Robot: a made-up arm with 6 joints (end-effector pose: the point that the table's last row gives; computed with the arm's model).
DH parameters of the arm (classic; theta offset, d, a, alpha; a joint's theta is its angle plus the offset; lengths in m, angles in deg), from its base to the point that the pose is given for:
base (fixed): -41.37 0 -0.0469 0
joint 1: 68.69 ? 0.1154 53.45
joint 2: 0 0.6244 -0.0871 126.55
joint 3: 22.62 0.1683 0.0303 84
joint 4: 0 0.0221 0.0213 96
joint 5: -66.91 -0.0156 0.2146 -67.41
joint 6: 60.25 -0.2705 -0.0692 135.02
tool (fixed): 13.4 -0.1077 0 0
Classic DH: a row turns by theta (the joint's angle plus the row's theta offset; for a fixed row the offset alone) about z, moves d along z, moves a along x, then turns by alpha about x.
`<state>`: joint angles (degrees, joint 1 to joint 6).
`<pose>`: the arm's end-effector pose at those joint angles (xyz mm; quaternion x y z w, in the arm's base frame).
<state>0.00 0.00 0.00 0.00 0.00 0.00</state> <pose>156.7 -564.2 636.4 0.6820 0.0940 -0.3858 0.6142</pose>
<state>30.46 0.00 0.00 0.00 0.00 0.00</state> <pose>431.9 -384.7 636.4 0.6333 0.2698 -0.2110 0.6939</pose>
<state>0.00 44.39 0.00 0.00 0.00 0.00</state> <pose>395.9 -492.8 573.8 0.7999 0.1286 -0.0221 0.5858</pose>
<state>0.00 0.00 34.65 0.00 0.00 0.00</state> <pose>75.6 -499.3 636.4 0.6790 -0.1134 -0.5512 0.4714</pose>
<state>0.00 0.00 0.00 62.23 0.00 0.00</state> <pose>134.8 -551.1 777.1 0.3655 0.3420 -0.7168 0.4855</pose>
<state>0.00 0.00 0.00 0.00 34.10 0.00</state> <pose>281.9 -595.1 636.4 0.6245 0.2898 -0.1888 0.7003</pose>
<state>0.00 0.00 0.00 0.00 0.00 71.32</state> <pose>171.2 -657.6 710.2 0.7287 0.5669 -0.3023 0.2371</pose>
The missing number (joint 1, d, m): 0.5048
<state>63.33 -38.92 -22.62 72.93 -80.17 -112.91</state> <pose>306.7 -61.7 1036.8 -0.6243 -0.4950 0.2107 0.5664</pose>
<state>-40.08 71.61 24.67 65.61 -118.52 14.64</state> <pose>32.1 -273.1 799.6 -0.3860 0.4257 0.8028 0.1592</pose>
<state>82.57 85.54 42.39 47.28 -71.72 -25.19</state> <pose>277.3 241.5 685.0 0.4886 0.3407 -0.3228 0.7356</pose>
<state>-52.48 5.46 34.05 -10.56 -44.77 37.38</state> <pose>-287.6 -269.3 630.3 -0.6893 0.5530 0.4601 0.0855</pose>
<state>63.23 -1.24 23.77 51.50 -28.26 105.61</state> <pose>510.1 -171.0 885.1 -0.4825 -0.6202 0.6166 0.0488</pose>
